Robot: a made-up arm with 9 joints. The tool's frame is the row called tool.
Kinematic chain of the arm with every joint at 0, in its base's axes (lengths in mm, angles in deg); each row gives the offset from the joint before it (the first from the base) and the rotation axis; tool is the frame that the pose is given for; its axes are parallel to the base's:
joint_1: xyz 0 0 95.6 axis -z
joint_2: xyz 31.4 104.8 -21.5 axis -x
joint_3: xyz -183 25.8 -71.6 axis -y
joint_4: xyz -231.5 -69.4 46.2 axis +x
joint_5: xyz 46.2 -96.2 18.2 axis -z
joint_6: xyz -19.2 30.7 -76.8 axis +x
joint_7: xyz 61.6 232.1 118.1 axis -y
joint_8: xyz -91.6 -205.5 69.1 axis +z
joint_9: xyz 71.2 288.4 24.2 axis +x
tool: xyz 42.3 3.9 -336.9
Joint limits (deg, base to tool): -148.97..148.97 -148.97..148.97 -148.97..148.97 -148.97..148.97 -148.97..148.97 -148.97..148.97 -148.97..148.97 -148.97..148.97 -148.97..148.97
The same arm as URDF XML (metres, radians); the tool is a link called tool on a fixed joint. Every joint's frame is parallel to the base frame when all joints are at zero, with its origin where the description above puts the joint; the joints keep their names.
<robot name="arm">
<joint name="joint_1" type="revolute"><parent link="base_link"/><child link="link1"/><origin xyz="0 0 0.0956"/><axis xyz="0 0 -1"/><limit lower="-2.6" upper="2.6"/></joint>
<joint name="joint_2" type="revolute"><parent link="link1"/><child link="link2"/><origin xyz="0.0314 0.1048 -0.0215"/><axis xyz="-1 0 0"/><limit lower="-2.6" upper="2.6"/></joint>
<joint name="joint_3" type="revolute"><parent link="link2"/><child link="link3"/><origin xyz="-0.183 0.0258 -0.0716"/><axis xyz="0 -1 0"/><limit lower="-2.6" upper="2.6"/></joint>
<joint name="joint_4" type="revolute"><parent link="link3"/><child link="link4"/><origin xyz="-0.2315 -0.0694 0.0462"/><axis xyz="1 0 0"/><limit lower="-2.6" upper="2.6"/></joint>
<joint name="joint_5" type="revolute"><parent link="link4"/><child link="link5"/><origin xyz="0.0462 -0.0962 0.0182"/><axis xyz="0 0 -1"/><limit lower="-2.6" upper="2.6"/></joint>
<joint name="joint_6" type="revolute"><parent link="link5"/><child link="link6"/><origin xyz="-0.0192 0.0307 -0.0768"/><axis xyz="1 0 0"/><limit lower="-2.6" upper="2.6"/></joint>
<joint name="joint_7" type="revolute"><parent link="link6"/><child link="link7"/><origin xyz="0.0616 0.2321 0.1181"/><axis xyz="0 -1 0"/><limit lower="-2.6" upper="2.6"/></joint>
<joint name="joint_8" type="revolute"><parent link="link7"/><child link="link8"/><origin xyz="-0.0916 -0.2055 0.0691"/><axis xyz="0 0 1"/><limit lower="-2.6" upper="2.6"/></joint>
<joint name="joint_9" type="revolute"><parent link="link8"/><child link="link9"/><origin xyz="0.0712 0.2884 0.0242"/><axis xyz="1 0 0"/><limit lower="-2.6" upper="2.6"/></joint>
<joint name="tool_fixed" type="fixed"><parent link="link9"/><child link="tool"/><origin xyz="0.0423 0.0039 -0.3369"/></joint>
<link name="base_link"/>
<link name="link1"/>
<link name="link2"/>
<link name="link3"/>
<link name="link4"/>
<link name="link5"/>
<link name="link6"/>
<link name="link7"/>
<link name="link8"/>
<link name="link9"/>
<link name="tool"/>
</robot>

